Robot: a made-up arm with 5 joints.
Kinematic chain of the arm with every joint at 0, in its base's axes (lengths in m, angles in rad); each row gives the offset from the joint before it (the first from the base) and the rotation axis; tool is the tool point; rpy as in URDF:
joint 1: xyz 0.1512 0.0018 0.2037 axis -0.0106 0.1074 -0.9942
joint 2: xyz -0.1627 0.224 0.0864 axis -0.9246 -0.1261 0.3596
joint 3: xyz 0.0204 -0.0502 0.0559 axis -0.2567 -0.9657 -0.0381
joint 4: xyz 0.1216 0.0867 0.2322 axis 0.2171 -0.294 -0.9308
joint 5: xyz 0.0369 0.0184 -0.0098 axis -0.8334 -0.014 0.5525
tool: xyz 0.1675 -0.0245 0.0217 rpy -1.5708 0 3.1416
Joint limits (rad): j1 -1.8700..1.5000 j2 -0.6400..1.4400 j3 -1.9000..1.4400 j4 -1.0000..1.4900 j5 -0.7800..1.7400
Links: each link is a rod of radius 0.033 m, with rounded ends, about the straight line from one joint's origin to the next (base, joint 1, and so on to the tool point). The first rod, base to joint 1, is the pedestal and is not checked.
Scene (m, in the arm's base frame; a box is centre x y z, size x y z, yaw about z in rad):
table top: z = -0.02
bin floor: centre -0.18 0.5 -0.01 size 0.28 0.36 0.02 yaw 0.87
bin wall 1: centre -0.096 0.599 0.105 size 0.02 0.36 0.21 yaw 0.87
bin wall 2: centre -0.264 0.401 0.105 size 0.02 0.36 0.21 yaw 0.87
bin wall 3: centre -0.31 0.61 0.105 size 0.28 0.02 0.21 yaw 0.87
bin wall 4: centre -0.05 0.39 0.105 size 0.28 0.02 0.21 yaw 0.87
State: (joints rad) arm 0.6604 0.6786 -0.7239 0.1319 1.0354
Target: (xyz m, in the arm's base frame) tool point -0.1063 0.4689 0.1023
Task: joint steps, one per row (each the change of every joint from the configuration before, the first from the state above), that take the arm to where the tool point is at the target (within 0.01 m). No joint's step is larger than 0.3 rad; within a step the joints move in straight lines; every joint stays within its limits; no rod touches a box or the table.
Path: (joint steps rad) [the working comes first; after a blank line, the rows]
Joints at the target: -0.5116 1.3806 -0.3958 -0.4027 1.2415
Straight joint move there: touches bin wall 1, bin wall 4.

1: -0.2684 -0.0129 0.0581 -0.0839 0.0537
2: -0.2684 -0.0129 0.0582 -0.0839 0.0537
3: -0.2684 -0.0129 0.0581 -0.0839 0.0536
4: -0.2684 -0.0129 0.0581 -0.0839 0.0537
5: -0.2684 -0.0129 0.0581 -0.0839 0.0537
6: 0.0567 0.2555 0.0125 -0.0383 -0.0208
7: 0.0566 0.2555 0.0125 -0.0384 -0.0207
8: 0.0567 0.2555 0.0125 -0.0384 -0.0208

